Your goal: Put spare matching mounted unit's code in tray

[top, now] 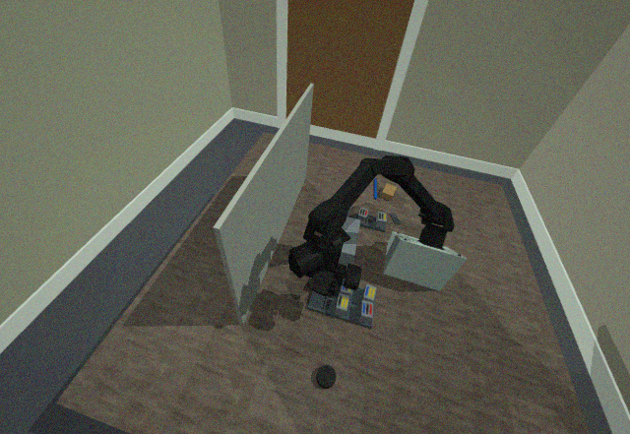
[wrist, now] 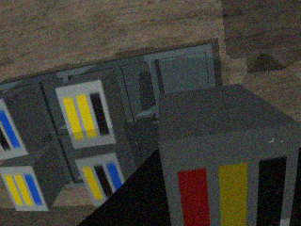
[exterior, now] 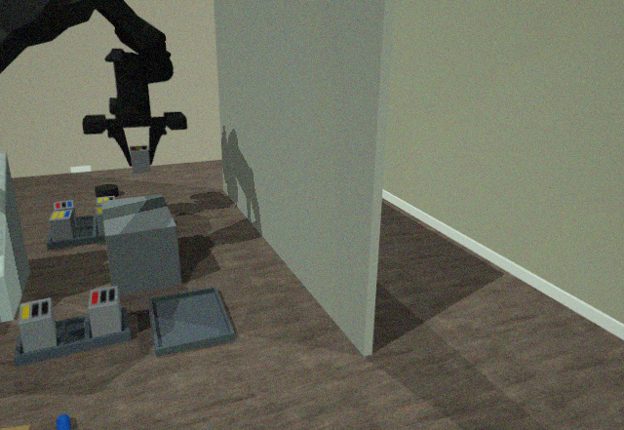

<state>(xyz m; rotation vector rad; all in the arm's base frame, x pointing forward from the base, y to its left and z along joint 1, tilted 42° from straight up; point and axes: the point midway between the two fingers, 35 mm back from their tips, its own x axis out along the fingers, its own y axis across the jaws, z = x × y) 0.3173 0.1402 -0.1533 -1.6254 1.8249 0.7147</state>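
Right now the grey tray is 410 mm to the right of my gripper tip and 120 mm below it. From my gripper tip the other things lie so: black tape roll 200 mm to the left, 110 mm below, 60 mm behind; grey spare block 20 mm above; grey mounted unit 210 mm to the right, 70 mm below, 40 mm behind.
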